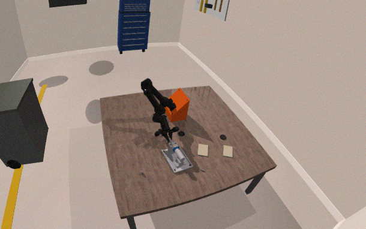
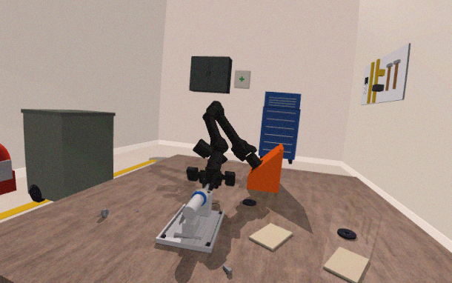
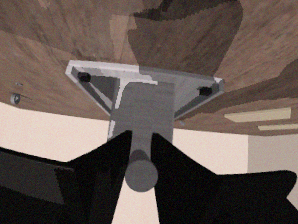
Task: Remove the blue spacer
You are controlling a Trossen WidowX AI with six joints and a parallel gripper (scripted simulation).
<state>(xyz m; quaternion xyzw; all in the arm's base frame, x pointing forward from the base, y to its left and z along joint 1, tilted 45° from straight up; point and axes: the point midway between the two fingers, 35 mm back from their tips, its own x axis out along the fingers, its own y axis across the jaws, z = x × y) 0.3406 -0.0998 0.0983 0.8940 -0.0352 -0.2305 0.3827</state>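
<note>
Right now the blue spacer is 90 mm ahead of my gripper tip, 20 mm above it and 10 mm to the left of it. From my gripper tip the other things lie so: grey fixture plate: 130 mm ahead, 20 mm to the left, 10 mm below; then bolt: 280 mm ahead, 160 mm to the left, 60 mm below.
</note>
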